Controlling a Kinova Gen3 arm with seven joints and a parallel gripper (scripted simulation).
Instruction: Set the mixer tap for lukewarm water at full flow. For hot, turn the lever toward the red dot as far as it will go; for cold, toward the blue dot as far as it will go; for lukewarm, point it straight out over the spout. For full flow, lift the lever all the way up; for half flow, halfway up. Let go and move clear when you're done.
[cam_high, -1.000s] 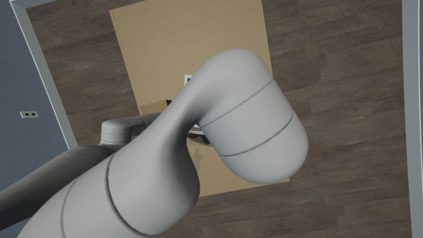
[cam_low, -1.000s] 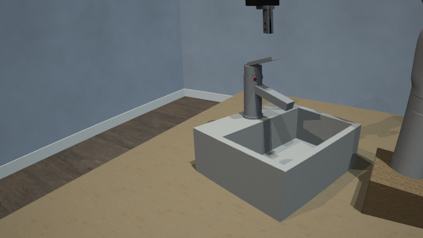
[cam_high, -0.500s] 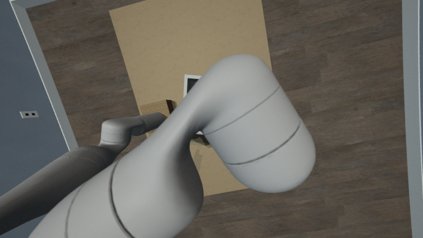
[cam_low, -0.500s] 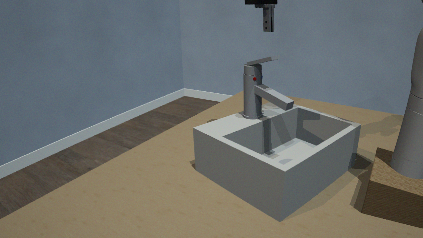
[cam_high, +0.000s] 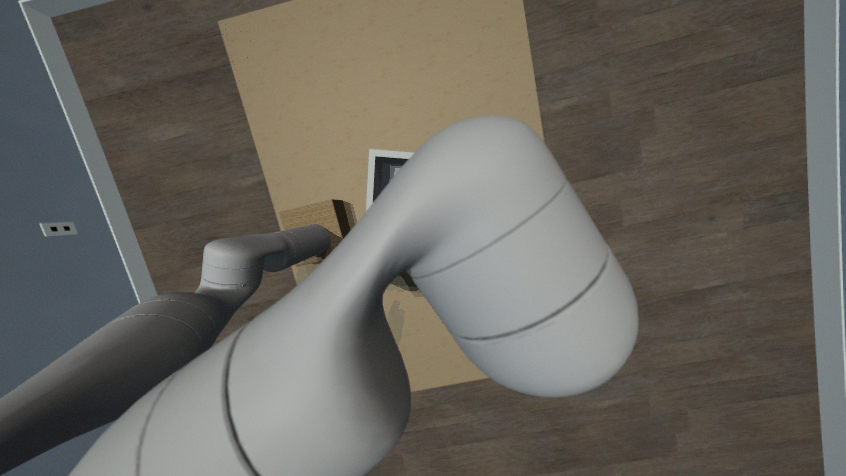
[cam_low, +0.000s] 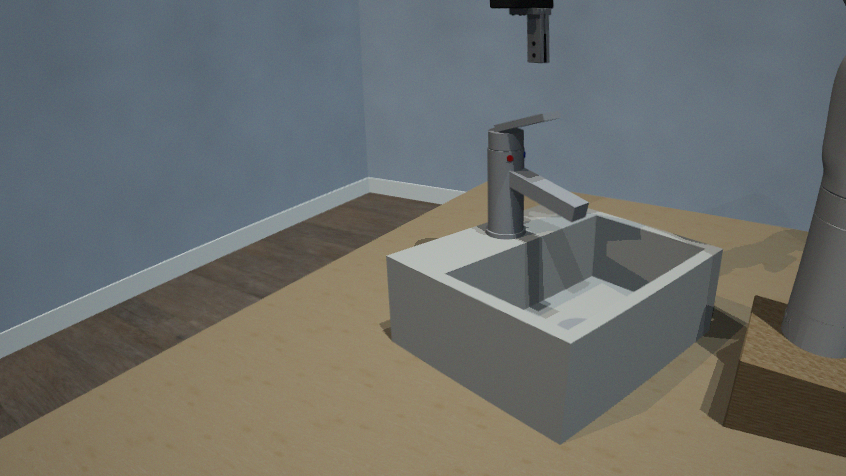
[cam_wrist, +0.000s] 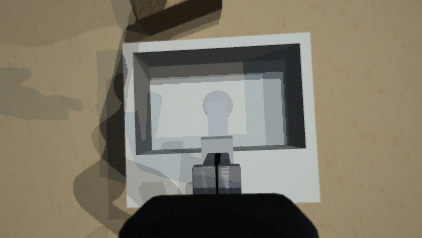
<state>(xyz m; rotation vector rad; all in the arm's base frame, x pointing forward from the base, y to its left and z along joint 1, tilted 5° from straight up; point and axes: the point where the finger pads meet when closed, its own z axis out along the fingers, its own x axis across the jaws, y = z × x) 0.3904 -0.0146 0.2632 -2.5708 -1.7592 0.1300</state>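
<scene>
Right now my hand is 9 cm above the flat lever, 2 cm short of it and 1 cm to the left of it. The rest, counted from my hand: grey square sink 33 cm below, 6 cm behind, 2 cm to the left; grey mixer tap 14 cm below, 4 cm ahead, 1 cm to the right.
</scene>
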